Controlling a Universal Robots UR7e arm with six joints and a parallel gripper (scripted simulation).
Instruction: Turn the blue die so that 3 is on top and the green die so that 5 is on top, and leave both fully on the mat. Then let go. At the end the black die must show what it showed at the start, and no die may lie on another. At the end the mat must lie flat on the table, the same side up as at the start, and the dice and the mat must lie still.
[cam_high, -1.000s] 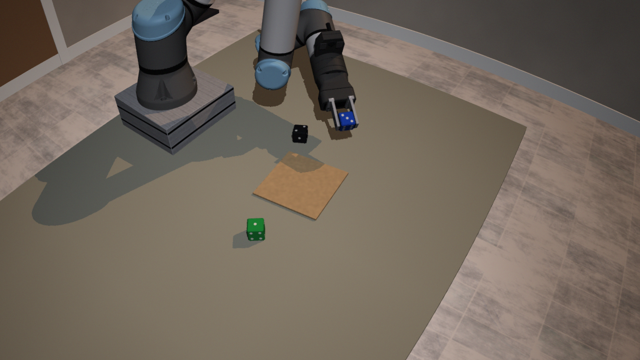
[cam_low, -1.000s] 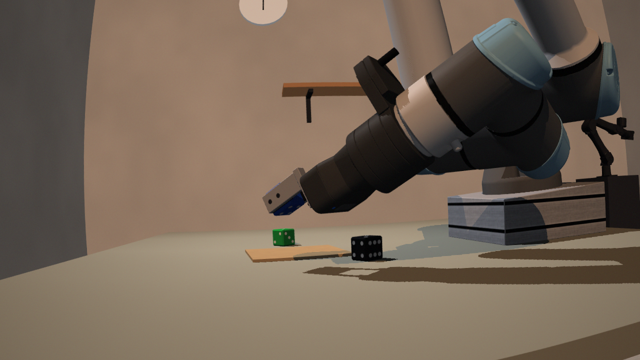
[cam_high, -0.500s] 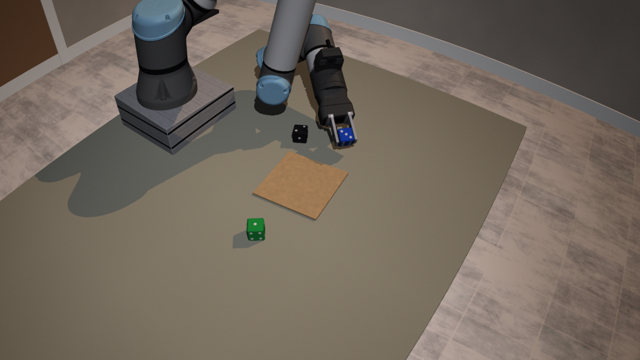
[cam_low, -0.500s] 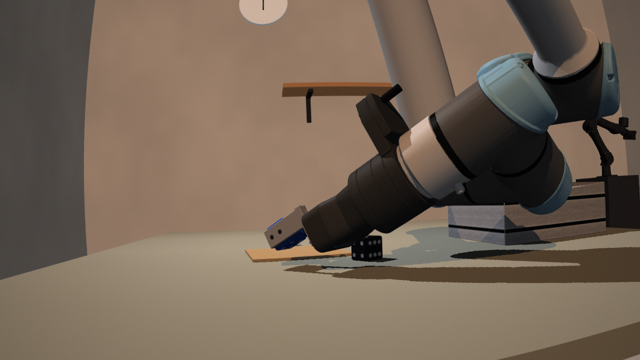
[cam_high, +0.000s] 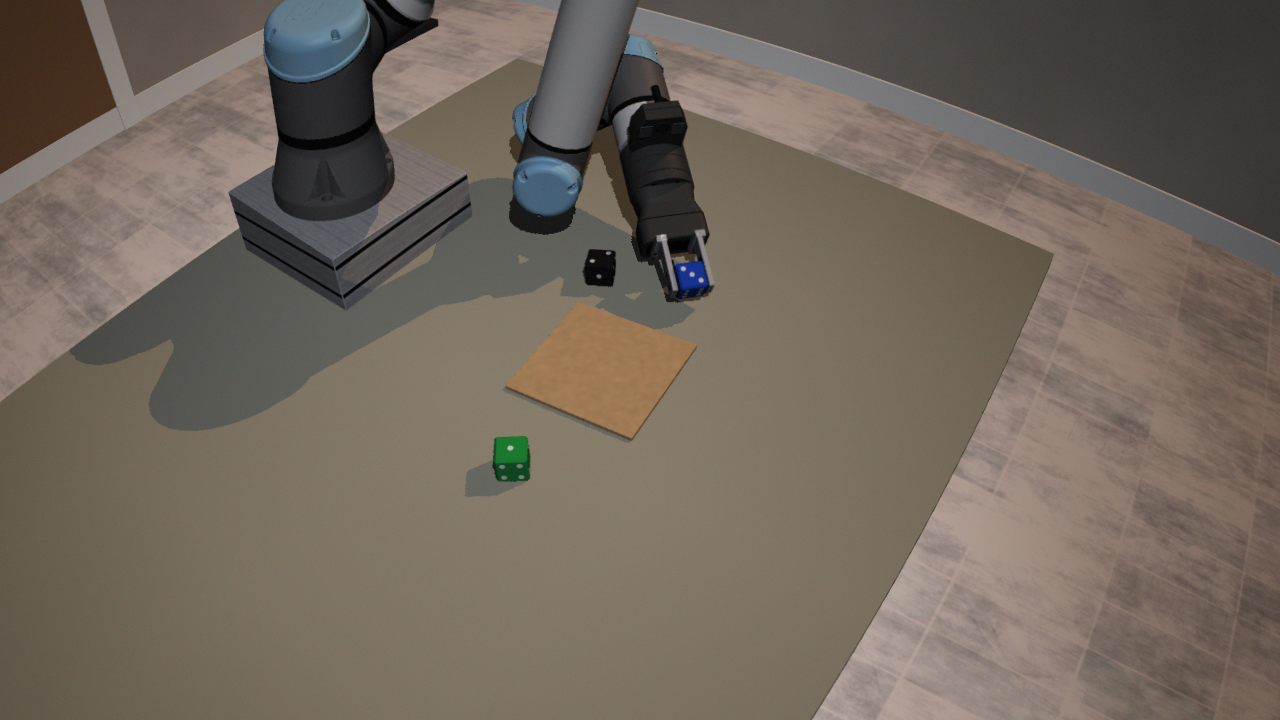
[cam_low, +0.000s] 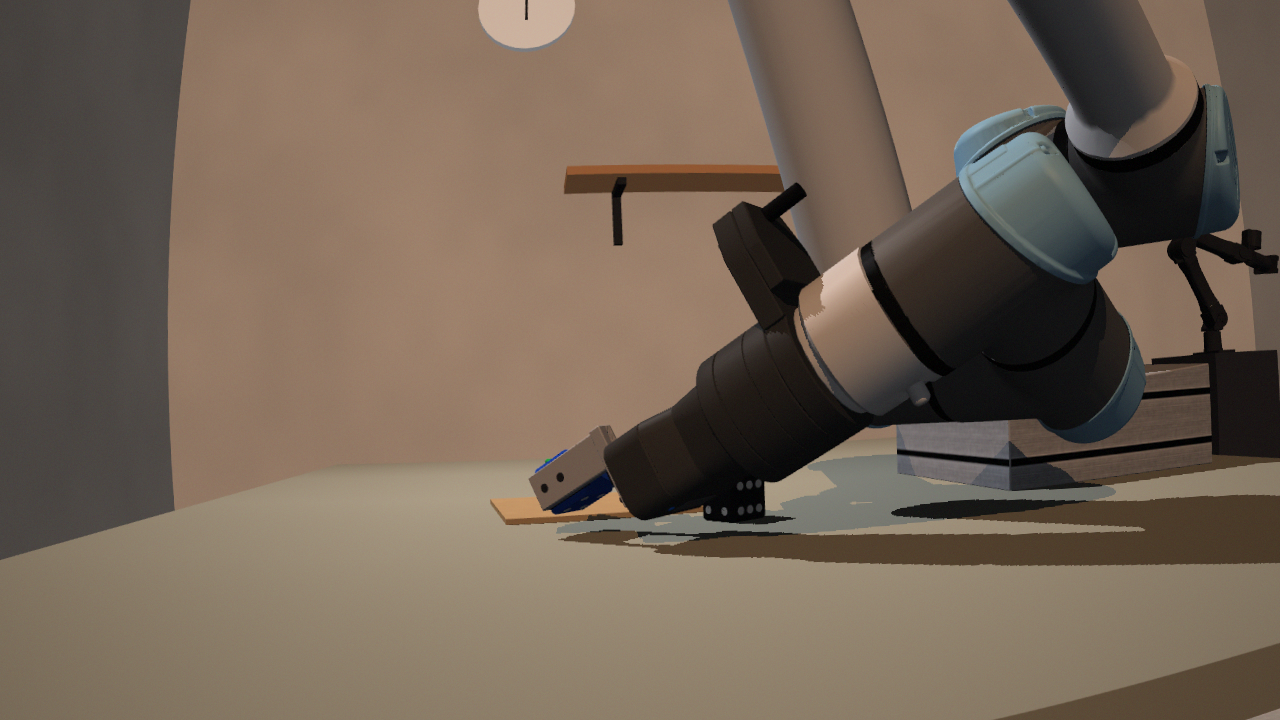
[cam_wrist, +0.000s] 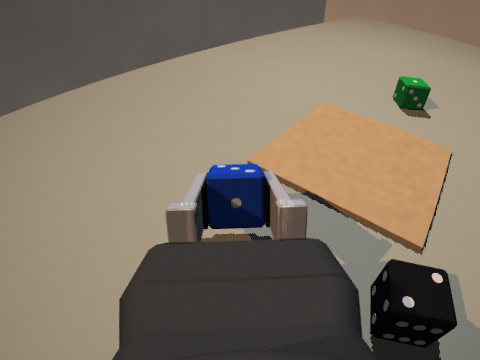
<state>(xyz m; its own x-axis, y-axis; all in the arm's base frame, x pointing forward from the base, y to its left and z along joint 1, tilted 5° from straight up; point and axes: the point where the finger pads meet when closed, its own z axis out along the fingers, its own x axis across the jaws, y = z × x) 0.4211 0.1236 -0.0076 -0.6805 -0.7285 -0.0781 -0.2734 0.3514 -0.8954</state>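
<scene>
Right now my hand is 10 cm past the black die, 2 cm to the left of it and 2 cm above it. Also, from my hand: green die: 1 cm behind, 28 cm to the right, 2 cm below; brown mat: 2 cm behind, 13 cm to the right, 3 cm below; blue die: right at my hand.
</scene>
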